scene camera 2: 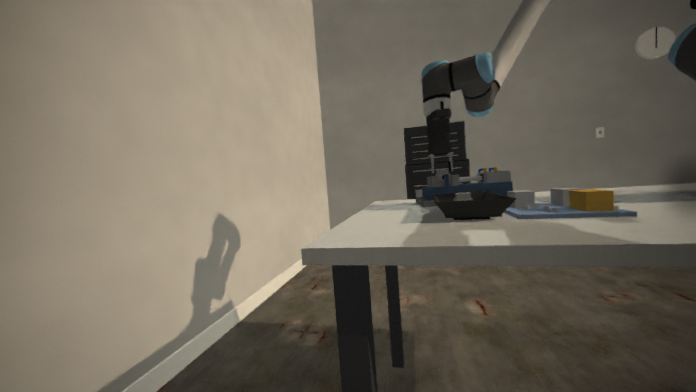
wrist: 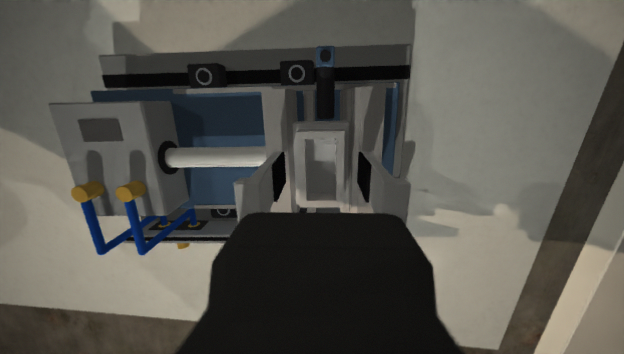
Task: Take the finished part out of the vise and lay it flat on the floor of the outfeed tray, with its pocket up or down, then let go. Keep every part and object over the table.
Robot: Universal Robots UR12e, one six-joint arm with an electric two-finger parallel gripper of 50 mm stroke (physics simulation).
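Frame: origin at the arm's base, x left, y back, z up, level; millimetres.
Seen in the pictures: gripper, fingertip midpoint: (scene camera 2: 442,172) (wrist: 321,167).
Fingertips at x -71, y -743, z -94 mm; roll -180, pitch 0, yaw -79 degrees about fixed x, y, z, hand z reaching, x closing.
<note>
Pixels of each thing's top centre, then the offset from my fingertips to it. "spot": a spot on its surface instead.
- finished part, top centre: (wrist: 321,171) (scene camera 2: 442,170) dy +0, dx -1, dz +8 mm
- vise, top centre: (wrist: 231,169) (scene camera 2: 462,173) dy +65, dx -16, dz -8 mm
- outfeed tray, surface spot: (scene camera 2: 475,206) spot: dy +53, dx +409, dz -78 mm
- black stop with a blue end, top centre: (wrist: 325,93) dy +6, dx +48, dz -11 mm
- blue plate, top centre: (scene camera 2: 550,207) dy +209, dx +291, dz -99 mm
- orange block, top centre: (scene camera 2: 589,190) dy +257, dx +334, dz -63 mm
The finished part (wrist: 325,175), a light grey block with its rectangular pocket up, sits between the vise jaws in the wrist view, close by the left jaw, with a narrow gap to the right one. The vise (scene camera 2: 467,189) (wrist: 220,115) has a blue base and grey jaws. My gripper (scene camera 2: 442,167) (wrist: 321,167) is open and empty, pointing down over the vise, its fingers to either side of the part in the wrist view. The outfeed tray (scene camera 2: 475,206), dark with sloping walls, stands in front of the vise in the scene view; its floor is hidden.
A black stop with a blue end (wrist: 325,82) stands at the part's upper end. Blue levers with yellow knobs (wrist: 131,191) stand left of it. A blue plate (scene camera 2: 575,214) right of the tray carries grey blocks and an orange block (scene camera 2: 591,200). The table's edge (scene camera 2: 490,256) shows in front.
</note>
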